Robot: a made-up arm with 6 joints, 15 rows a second.
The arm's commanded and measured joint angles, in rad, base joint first. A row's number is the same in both.
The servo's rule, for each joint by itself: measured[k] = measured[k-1] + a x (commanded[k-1-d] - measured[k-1]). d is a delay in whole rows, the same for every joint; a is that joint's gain. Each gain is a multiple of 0.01, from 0.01 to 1. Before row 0 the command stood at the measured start. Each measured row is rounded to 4 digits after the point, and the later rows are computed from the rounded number. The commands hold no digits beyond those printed.
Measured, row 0:
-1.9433, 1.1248, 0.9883, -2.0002, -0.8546, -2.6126
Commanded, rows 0 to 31:
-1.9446, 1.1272, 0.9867, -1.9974, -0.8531, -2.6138
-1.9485, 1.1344, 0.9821, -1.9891, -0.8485, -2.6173
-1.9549, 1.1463, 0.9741, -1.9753, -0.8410, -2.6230
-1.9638, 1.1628, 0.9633, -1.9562, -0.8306, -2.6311
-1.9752, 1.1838, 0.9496, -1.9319, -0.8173, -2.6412
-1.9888, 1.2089, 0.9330, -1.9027, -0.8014, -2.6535
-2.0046, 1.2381, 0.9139, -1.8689, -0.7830, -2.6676
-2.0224, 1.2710, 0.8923, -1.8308, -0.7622, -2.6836
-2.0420, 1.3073, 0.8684, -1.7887, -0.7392, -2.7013
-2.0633, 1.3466, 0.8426, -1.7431, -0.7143, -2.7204
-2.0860, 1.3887, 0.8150, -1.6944, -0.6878, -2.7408
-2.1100, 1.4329, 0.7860, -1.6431, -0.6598, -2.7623
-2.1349, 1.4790, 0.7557, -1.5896, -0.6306, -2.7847
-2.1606, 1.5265, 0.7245, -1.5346, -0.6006, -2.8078
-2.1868, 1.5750, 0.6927, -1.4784, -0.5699, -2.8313
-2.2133, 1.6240, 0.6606, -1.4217, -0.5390, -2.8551
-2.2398, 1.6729, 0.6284, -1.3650, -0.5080, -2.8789
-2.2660, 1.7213, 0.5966, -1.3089, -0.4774, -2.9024
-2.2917, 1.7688, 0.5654, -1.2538, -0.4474, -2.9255
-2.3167, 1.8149, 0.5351, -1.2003, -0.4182, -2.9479
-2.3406, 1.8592, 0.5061, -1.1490, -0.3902, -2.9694
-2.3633, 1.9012, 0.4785, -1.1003, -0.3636, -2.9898
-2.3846, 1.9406, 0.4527, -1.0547, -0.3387, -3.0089
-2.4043, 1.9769, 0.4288, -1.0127, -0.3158, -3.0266
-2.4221, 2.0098, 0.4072, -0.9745, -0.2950, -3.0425
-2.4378, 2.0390, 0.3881, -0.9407, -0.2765, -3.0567
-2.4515, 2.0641, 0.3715, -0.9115, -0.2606, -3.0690
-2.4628, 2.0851, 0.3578, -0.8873, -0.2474, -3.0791
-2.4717, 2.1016, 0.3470, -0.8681, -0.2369, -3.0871
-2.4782, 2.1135, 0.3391, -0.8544, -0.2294, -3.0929
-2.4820, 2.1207, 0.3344, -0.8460, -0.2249, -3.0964
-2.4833, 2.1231, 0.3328, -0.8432, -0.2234, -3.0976
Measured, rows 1 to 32:
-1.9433, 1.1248, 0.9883, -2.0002, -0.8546, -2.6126
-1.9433, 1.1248, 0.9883, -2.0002, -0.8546, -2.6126
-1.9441, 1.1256, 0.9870, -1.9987, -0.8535, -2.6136
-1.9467, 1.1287, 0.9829, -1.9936, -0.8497, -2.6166
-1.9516, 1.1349, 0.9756, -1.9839, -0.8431, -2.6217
-1.9589, 1.1447, 0.9654, -1.9692, -0.8336, -2.6292
-1.9687, 1.1584, 0.9523, -1.9494, -0.8212, -2.6388
-1.9808, 1.1761, 0.9363, -1.9246, -0.8062, -2.6506
-1.9951, 1.1978, 0.9177, -1.8951, -0.7886, -2.6642
-2.0115, 1.2234, 0.8966, -1.8610, -0.7685, -2.6797
-2.0298, 1.2528, 0.8732, -1.8227, -0.7462, -2.6970
-2.0499, 1.2856, 0.8478, -1.7805, -0.7220, -2.7157
-2.0716, 1.3217, 0.8206, -1.7349, -0.6960, -2.7358
-2.0946, 1.3606, 0.7919, -1.6862, -0.6685, -2.7570
-2.1188, 1.4020, 0.7619, -1.6350, -0.6397, -2.7792
-2.1439, 1.4456, 0.7309, -1.5818, -0.6100, -2.8021
-2.1696, 1.4909, 0.6992, -1.5270, -0.5795, -2.8255
-2.1958, 1.5375, 0.6672, -1.4712, -0.5487, -2.8492
-2.2222, 1.5849, 0.6350, -1.4149, -0.5178, -2.8730
-2.2485, 1.6326, 0.6031, -1.3587, -0.4871, -2.8965
-2.2744, 1.6803, 0.5718, -1.3031, -0.4569, -2.9197
-2.2998, 1.7274, 0.5413, -1.2486, -0.4275, -2.9423
-2.3243, 1.7735, 0.5121, -1.1958, -0.3992, -2.9640
-2.3477, 1.8182, 0.4842, -1.1452, -0.3721, -2.9846
-2.3698, 1.8610, 0.4581, -1.0972, -0.3467, -3.0040
-2.3905, 1.9016, 0.4338, -1.0524, -0.3232, -3.0221
-2.4095, 1.9395, 0.4117, -1.0111, -0.3018, -3.0384
-2.4265, 1.9743, 0.3921, -0.9738, -0.2826, -3.0530
-2.4415, 2.0057, 0.3750, -0.9408, -0.2659, -3.0658
-2.4543, 2.0335, 0.3607, -0.9124, -0.2518, -3.0764
-2.4647, 2.0573, 0.3493, -0.8889, -0.2405, -3.0850
-2.4728, 2.0770, 0.3408, -0.8706, -0.2321, -3.0913
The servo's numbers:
d 2
a 0.60 0.35 0.83 0.53 0.76 0.80

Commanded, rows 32 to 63:
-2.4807, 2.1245, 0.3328, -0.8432, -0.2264, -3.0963
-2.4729, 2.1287, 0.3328, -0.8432, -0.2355, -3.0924
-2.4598, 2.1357, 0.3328, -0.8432, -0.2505, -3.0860
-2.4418, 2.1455, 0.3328, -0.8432, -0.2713, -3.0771
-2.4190, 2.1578, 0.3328, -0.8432, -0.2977, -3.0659
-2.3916, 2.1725, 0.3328, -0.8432, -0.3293, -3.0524
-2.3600, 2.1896, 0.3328, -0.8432, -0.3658, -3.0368
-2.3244, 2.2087, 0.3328, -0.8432, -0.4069, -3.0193
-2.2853, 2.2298, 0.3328, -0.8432, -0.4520, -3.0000
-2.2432, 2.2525, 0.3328, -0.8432, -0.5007, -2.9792
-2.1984, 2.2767, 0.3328, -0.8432, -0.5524, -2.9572
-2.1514, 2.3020, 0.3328, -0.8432, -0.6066, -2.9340
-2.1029, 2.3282, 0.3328, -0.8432, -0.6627, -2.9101
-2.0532, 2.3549, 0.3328, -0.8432, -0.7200, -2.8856
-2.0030, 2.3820, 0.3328, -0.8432, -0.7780, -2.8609
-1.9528, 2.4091, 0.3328, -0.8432, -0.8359, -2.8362
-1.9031, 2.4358, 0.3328, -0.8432, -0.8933, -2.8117
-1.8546, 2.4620, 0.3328, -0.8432, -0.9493, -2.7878
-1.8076, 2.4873, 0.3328, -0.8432, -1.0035, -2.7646
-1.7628, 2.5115, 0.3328, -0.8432, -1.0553, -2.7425
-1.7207, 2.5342, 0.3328, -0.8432, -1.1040, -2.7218
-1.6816, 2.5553, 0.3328, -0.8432, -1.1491, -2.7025
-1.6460, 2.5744, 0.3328, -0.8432, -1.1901, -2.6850
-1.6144, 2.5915, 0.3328, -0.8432, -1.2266, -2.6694
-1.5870, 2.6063, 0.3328, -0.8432, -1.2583, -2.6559
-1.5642, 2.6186, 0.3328, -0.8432, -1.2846, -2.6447
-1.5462, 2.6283, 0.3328, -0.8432, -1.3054, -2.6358
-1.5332, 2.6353, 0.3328, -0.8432, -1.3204, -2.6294
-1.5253, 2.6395, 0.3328, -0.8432, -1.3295, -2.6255
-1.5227, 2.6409, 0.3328, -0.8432, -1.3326, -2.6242
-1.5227, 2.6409, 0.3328, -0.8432, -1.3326, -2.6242
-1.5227, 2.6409, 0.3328, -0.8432, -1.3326, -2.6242
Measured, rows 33 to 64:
-2.4783, 2.0923, 0.3355, -0.8576, -0.2266, -3.0954
-2.4813, 2.1031, 0.3333, -0.8500, -0.2242, -3.0972
-2.4809, 2.1106, 0.3329, -0.8464, -0.2259, -3.0965
-2.4761, 2.1169, 0.3328, -0.8447, -0.2332, -3.0932
-2.4663, 2.1235, 0.3328, -0.8439, -0.2463, -3.0874
-2.4516, 2.1312, 0.3328, -0.8435, -0.2653, -3.0792
-2.4320, 2.1405, 0.3328, -0.8433, -0.2899, -3.0686
-2.4078, 2.1517, 0.3328, -0.8432, -0.3198, -3.0556
-2.3791, 2.1650, 0.3328, -0.8432, -0.3548, -3.0406
-2.3463, 2.1803, 0.3328, -0.8432, -0.3944, -3.0236
-2.3097, 2.1976, 0.3328, -0.8432, -0.4382, -3.0047
-2.2698, 2.2168, 0.3328, -0.8432, -0.4857, -2.9843
-2.2270, 2.2378, 0.3328, -0.8432, -0.5364, -2.9626
-2.1816, 2.2603, 0.3328, -0.8432, -0.5898, -2.9397
-2.1344, 2.2841, 0.3328, -0.8432, -0.6452, -2.9160
-2.0857, 2.3089, 0.3328, -0.8432, -0.7020, -2.8917
-2.0361, 2.3345, 0.3328, -0.8432, -0.7598, -2.8671
-1.9861, 2.3606, 0.3328, -0.8432, -0.8176, -2.8424
-1.9363, 2.3869, 0.3328, -0.8432, -0.8751, -2.8178
-1.8873, 2.4132, 0.3328, -0.8432, -0.9315, -2.7938
-1.8395, 2.4391, 0.3328, -0.8432, -0.9862, -2.7704
-1.7935, 2.4644, 0.3328, -0.8432, -1.0387, -2.7481
-1.7498, 2.4888, 0.3328, -0.8432, -1.0883, -2.7271
-1.7089, 2.5121, 0.3328, -0.8432, -1.1345, -2.7074
-1.6712, 2.5339, 0.3328, -0.8432, -1.1768, -2.6895
-1.6371, 2.5541, 0.3328, -0.8432, -1.2146, -2.6734
-1.6070, 2.5724, 0.3328, -0.8432, -1.2478, -2.6594
-1.5813, 2.5886, 0.3328, -0.8432, -1.2758, -2.6476
-1.5602, 2.6025, 0.3328, -0.8432, -1.2983, -2.6382
-1.5440, 2.6140, 0.3328, -0.8432, -1.3151, -2.6312
-1.5328, 2.6229, 0.3328, -0.8432, -1.3260, -2.6266
-1.5267, 2.6292, 0.3328, -0.8432, -1.3310, -2.6247

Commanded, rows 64 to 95:
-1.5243, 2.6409, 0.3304, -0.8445, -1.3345, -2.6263
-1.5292, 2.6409, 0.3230, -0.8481, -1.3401, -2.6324
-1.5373, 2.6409, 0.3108, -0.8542, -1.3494, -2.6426
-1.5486, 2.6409, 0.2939, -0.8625, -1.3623, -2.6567
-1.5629, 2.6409, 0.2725, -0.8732, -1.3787, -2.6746
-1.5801, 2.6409, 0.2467, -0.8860, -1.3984, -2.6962
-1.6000, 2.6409, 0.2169, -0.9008, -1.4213, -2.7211
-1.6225, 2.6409, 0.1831, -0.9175, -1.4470, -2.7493
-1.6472, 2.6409, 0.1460, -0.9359, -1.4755, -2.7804
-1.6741, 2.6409, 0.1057, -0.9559, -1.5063, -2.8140
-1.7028, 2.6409, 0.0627, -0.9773, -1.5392, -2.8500
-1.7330, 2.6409, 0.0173, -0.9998, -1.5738, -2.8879
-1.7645, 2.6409, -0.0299, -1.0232, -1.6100, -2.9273
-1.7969, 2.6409, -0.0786, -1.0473, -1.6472, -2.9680
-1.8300, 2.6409, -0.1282, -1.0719, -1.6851, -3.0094
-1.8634, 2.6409, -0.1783, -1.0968, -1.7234, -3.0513
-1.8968, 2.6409, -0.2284, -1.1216, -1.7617, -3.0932
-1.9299, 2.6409, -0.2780, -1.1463, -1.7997, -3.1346
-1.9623, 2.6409, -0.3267, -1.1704, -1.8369, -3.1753
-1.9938, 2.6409, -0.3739, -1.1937, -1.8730, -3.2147
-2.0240, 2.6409, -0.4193, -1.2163, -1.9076, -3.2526
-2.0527, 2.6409, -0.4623, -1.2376, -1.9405, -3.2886
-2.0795, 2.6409, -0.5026, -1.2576, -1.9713, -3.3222
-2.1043, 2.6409, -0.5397, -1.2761, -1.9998, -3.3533
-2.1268, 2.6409, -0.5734, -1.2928, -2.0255, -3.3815
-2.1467, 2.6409, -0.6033, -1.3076, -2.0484, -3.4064
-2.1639, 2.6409, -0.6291, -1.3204, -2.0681, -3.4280
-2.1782, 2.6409, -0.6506, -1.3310, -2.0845, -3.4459
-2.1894, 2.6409, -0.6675, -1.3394, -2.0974, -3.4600
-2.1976, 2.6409, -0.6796, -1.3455, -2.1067, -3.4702
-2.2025, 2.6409, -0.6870, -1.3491, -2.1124, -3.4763
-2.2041, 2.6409, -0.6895, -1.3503, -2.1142, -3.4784
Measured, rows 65 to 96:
-1.5243, 2.6333, 0.3328, -0.8432, -1.3322, -2.6243
-1.5233, 2.6360, 0.3328, -0.8432, -1.3325, -2.6242
-1.5239, 2.6377, 0.3308, -0.8439, -1.3340, -2.6259
-1.5271, 2.6388, 0.3243, -0.8461, -1.3386, -2.6311
-1.5332, 2.6395, 0.3131, -0.8504, -1.3468, -2.6403
-1.5424, 2.6400, 0.2972, -0.8568, -1.3586, -2.6534
-1.5547, 2.6403, 0.2767, -0.8655, -1.3739, -2.6704
-1.5699, 2.6405, 0.2518, -0.8764, -1.3925, -2.6910
-1.5880, 2.6406, 0.2228, -0.8893, -1.4144, -2.7151
-1.6087, 2.6407, 0.1898, -0.9042, -1.4392, -2.7425
-1.6318, 2.6408, 0.1534, -0.9210, -1.4668, -2.7728
-1.6572, 2.6408, 0.1138, -0.9395, -1.4968, -2.8058
-1.6846, 2.6408, 0.0714, -0.9595, -1.5290, -2.8412
-1.7136, 2.6408, 0.0265, -0.9809, -1.5630, -2.8786
-1.7441, 2.6408, -0.0203, -1.0033, -1.5987, -2.9176
-1.7758, 2.6408, -0.0687, -1.0266, -1.6356, -2.9579
-1.8083, 2.6408, -0.1181, -1.0506, -1.6732, -2.9991
-1.8414, 2.6408, -0.1681, -1.0751, -1.7114, -3.0409
-1.8746, 2.6408, -0.2181, -1.0997, -1.7496, -3.0827
-1.9078, 2.6408, -0.2678, -1.1244, -1.7877, -3.1242
-1.9405, 2.6408, -0.3167, -1.1488, -1.8251, -3.1651
-1.9725, 2.6408, -0.3642, -1.1726, -1.8615, -3.2048
-2.0034, 2.6408, -0.4099, -1.1958, -1.8965, -3.2430
-2.0330, 2.6408, -0.4534, -1.2180, -1.9299, -3.2795
-2.0609, 2.6408, -0.4942, -1.2390, -1.9614, -3.3137
-2.0869, 2.6408, -0.5320, -1.2587, -1.9906, -3.3454
-2.1108, 2.6408, -0.5664, -1.2768, -2.0171, -3.3743
-2.1323, 2.6408, -0.5970, -1.2931, -2.0409, -3.4000
-2.1513, 2.6408, -0.6236, -1.3076, -2.0616, -3.4224
-2.1674, 2.6408, -0.6460, -1.3200, -2.0790, -3.4412
-2.1806, 2.6408, -0.6638, -1.3303, -2.0930, -3.4562
-2.1908, 2.6408, -0.6769, -1.3384, -2.1034, -3.4674

